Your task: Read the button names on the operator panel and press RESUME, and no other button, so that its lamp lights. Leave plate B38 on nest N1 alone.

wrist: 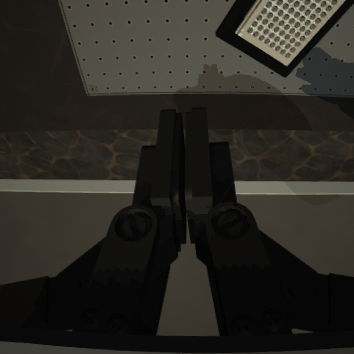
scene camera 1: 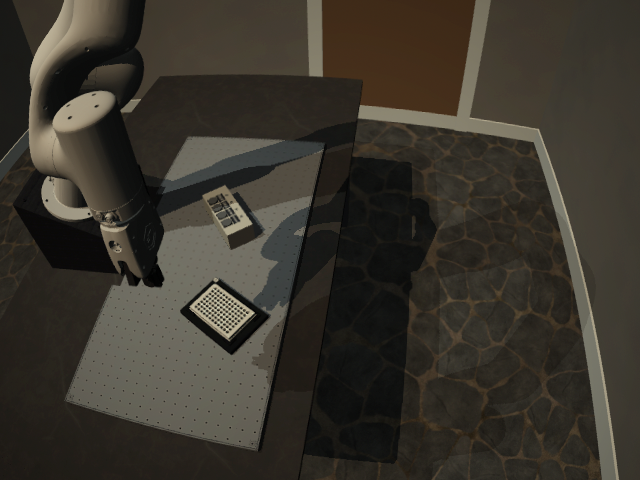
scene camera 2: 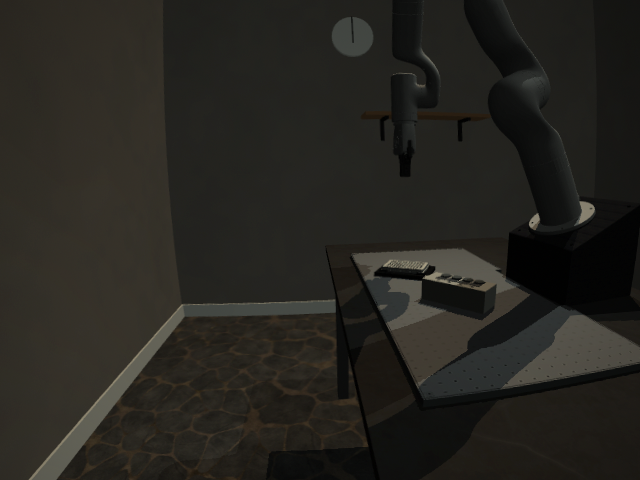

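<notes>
The operator panel (scene camera 1: 240, 237) (scene camera 2: 454, 296) is a pale box with a row of several dark round buttons on top. Its labels are too small to read, and no lamp looks lit. Plate B38 (scene camera 1: 222, 311) (scene camera 2: 405, 266) (wrist: 295, 27), pale with many wells, lies flat on the black nest N1 (scene camera 1: 247, 332) (scene camera 2: 382, 272) (wrist: 226, 34). My gripper (scene camera 1: 146, 282) (scene camera 2: 405, 174) (wrist: 186, 137) is shut with nothing between its fingers. It hangs high above the work surface, fingers down, apart from both panel and plate. The panel does not show in the wrist view.
A grey perforated board (scene camera 1: 170, 361) (scene camera 2: 584, 341) (wrist: 135, 52) lies on the dark table (scene camera 1: 248, 103) (scene camera 2: 516, 423) under panel and nest. The black base block (scene camera 1: 67, 248) (scene camera 2: 542, 268) of the arm stands beside it. A wall shelf (scene camera 2: 439, 115) and a round clock (scene camera 2: 343, 38) are behind.
</notes>
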